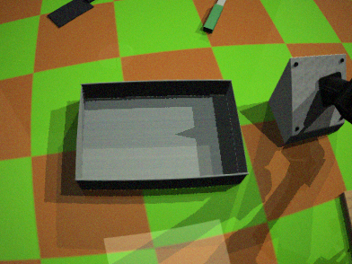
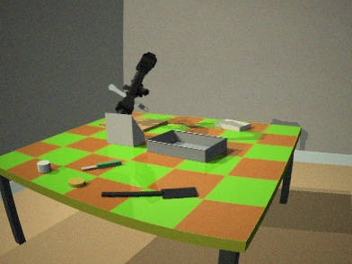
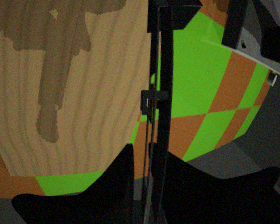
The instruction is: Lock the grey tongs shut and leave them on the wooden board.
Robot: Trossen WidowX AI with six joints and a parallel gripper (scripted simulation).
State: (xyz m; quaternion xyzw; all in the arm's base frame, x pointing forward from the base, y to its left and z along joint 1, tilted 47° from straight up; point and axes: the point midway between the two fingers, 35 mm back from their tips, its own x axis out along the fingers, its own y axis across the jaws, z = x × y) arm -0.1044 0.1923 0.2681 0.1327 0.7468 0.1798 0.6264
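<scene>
The wooden board lies 50 mm to the left of my gripper tip and 120 mm below it. The rest, counted from my gripper tip: grey roasting tin: 480 mm ahead, 360 mm to the right, 100 mm below; yellow disc: 210 mm ahead, 880 mm to the right, 120 mm below; pale flat board: 600 mm ahead, 110 mm to the left, 120 mm below.
</scene>
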